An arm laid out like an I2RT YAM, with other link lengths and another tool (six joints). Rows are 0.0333 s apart.
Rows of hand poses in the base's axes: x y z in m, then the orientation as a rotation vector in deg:
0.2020 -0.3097 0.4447 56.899 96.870 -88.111
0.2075 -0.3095 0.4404 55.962 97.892 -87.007
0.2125 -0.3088 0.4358 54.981 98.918 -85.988
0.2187 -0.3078 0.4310 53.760 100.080 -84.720
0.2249 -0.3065 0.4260 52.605 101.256 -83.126
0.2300 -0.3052 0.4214 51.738 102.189 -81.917
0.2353 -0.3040 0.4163 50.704 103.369 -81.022
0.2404 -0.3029 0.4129 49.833 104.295 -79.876
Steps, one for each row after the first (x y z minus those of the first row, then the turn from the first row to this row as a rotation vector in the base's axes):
0.0055 0.0002 -0.0043 0.662 0.168 1.185
0.0105 0.0009 -0.0089 1.294 0.412 2.348
0.0167 0.0019 -0.0137 2.016 0.664 3.790
0.0229 0.0032 -0.0187 2.887 0.732 5.349
0.0280 0.0045 -0.0233 3.589 0.820 6.517
0.0333 0.0057 -0.0284 4.299 1.297 7.606
0.0384 0.0068 -0.0318 4.990 1.442 8.728

